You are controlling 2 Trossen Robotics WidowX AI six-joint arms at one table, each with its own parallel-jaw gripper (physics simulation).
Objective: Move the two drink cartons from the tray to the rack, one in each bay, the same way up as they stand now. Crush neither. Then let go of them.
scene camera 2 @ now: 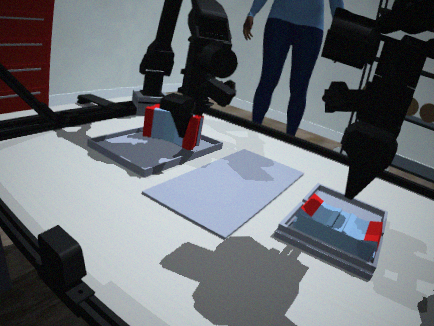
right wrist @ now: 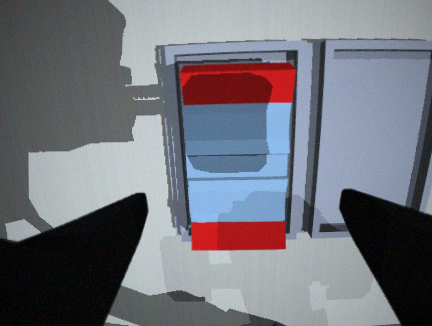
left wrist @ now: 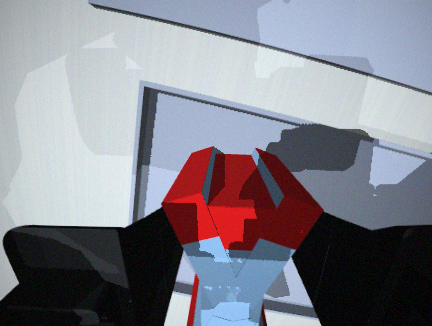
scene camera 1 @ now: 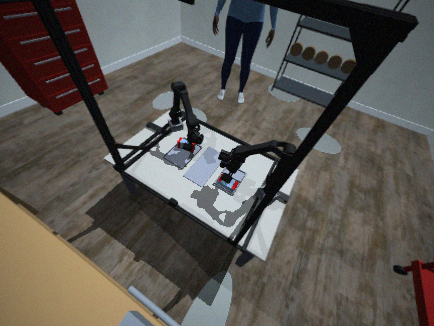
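Seen in the pictures: left gripper, fingertip midpoint: (scene camera 2: 186,134) (left wrist: 232,199); right gripper, fingertip midpoint: (scene camera 2: 354,187) (right wrist: 242,200); left arm's base at its link origin: (scene camera 2: 151,93) (scene camera 1: 175,121).
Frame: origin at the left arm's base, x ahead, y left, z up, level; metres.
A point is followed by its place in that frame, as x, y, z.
In scene camera 2 and the left wrist view, a red-and-blue carton (scene camera 2: 167,122) @(0.265, -0.023, -0.006) (left wrist: 235,225) @(0.297, 0.030, 0.018) stands in the grey tray (scene camera 2: 146,170) @(0.432, -0.104, -0.043) (left wrist: 139,150) @(0.262, 0.082, -0.042). My left gripper (scene camera 2: 181,117) (scene camera 1: 187,146) @(0.288, 0.019, -0.025) is over it, its fingers against both sides; it looks shut on the carton, and the tips are hidden. Another carton (scene camera 2: 340,220) @(0.671, 0.125, -0.014) (right wrist: 237,132) @(0.652, 0.115, -0.014) lies in one bay of the two-bay rack (scene camera 2: 325,250) @(0.695, 0.085, -0.044) (right wrist: 305,150) @(0.641, 0.173, -0.046); the other bay, at the right in the right wrist view, holds no carton. My right gripper (right wrist: 242,200) @(0.671, 0.126, 0.042) is open above the rack, its fingers apart, one beyond each side of the carton.
A flat grey-blue panel (scene camera 1: 202,167) (scene camera 2: 225,192) lies on the white table (scene camera 1: 160,185) @(0.502, -0.283, -0.055) between the tray and the rack. Black frame posts and beams surround the table. A person (scene camera 1: 243,50) stands behind it. A red drawer cabinet (scene camera 1: 55,55) and a shelf unit stand farther back.
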